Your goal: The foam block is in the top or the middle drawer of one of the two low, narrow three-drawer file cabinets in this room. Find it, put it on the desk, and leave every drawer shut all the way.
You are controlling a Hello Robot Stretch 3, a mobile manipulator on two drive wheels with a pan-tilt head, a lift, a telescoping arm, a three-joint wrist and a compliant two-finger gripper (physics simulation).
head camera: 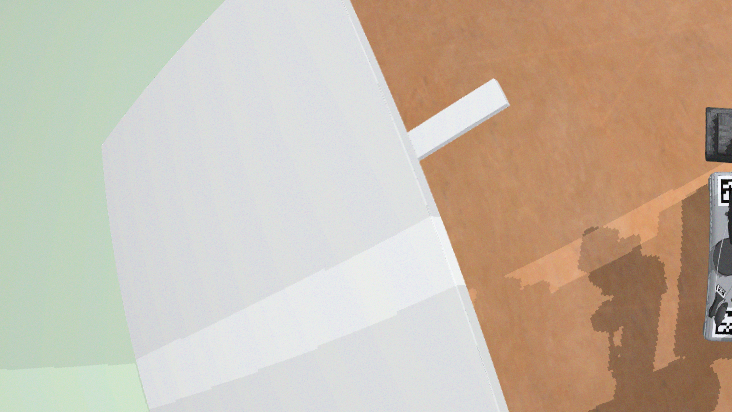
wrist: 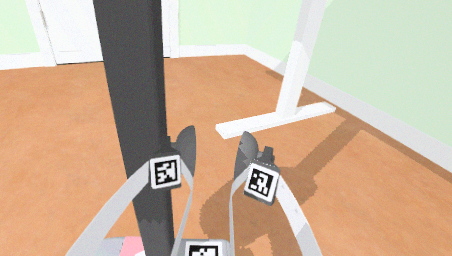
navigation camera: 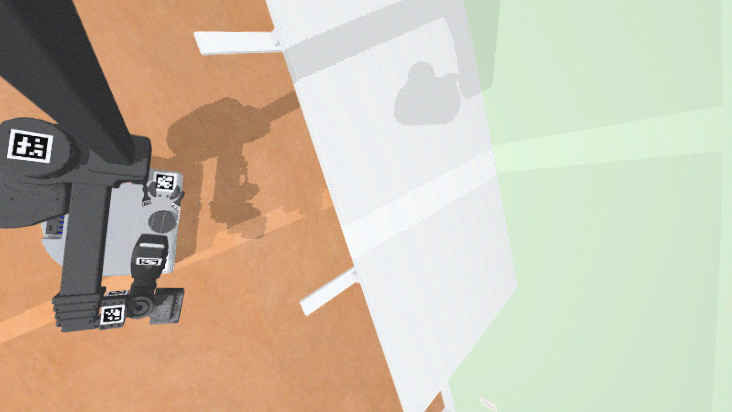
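Seen in the pictures: gripper, between the fingertips: (head camera: 731,327) (wrist: 217,145) (navigation camera: 166,183); robot's base, origin of its link: (head camera: 727,256) (navigation camera: 161,219).
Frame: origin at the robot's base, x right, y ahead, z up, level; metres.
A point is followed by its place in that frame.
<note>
The white desk (head camera: 256,153) {x 0.136, y 0.691, z 0.721 m} (navigation camera: 409,194) {x -0.132, y 0.558, z 0.720 m} shows from above in the head and navigation views, against the green wall. I see no object on the part of its top that shows. Its foot (wrist: 275,121) and one leg (wrist: 292,82) {x -0.824, y 0.348, z 0.205 m} show in the wrist view, ahead and to the right of the fingers. My gripper (wrist: 217,145) {x -0.108, y 0.002, z 0.408 m} is open, with a gap between its two fingertips and nothing between them. It is off the desk, on the floor side. The foam block and the two file cabinets do not show in these views.
The dark mast (wrist: 132,90) {x -0.116, y -0.066, z 0.450 m} stands left of the fingers. My base (navigation camera: 125,230) {x 0.031, y -0.087, z 0.160 m} is beside the desk's long edge, with brown floor (navigation camera: 245,327) {x 0.458, y 0.336, z 0.000 m} between them. Two desk feet (navigation camera: 238,42) (navigation camera: 327,291) stick out toward my side. A white door (wrist: 77,30) {x -1.463, y -0.855, z 0.215 m} stands in the far wall.
</note>
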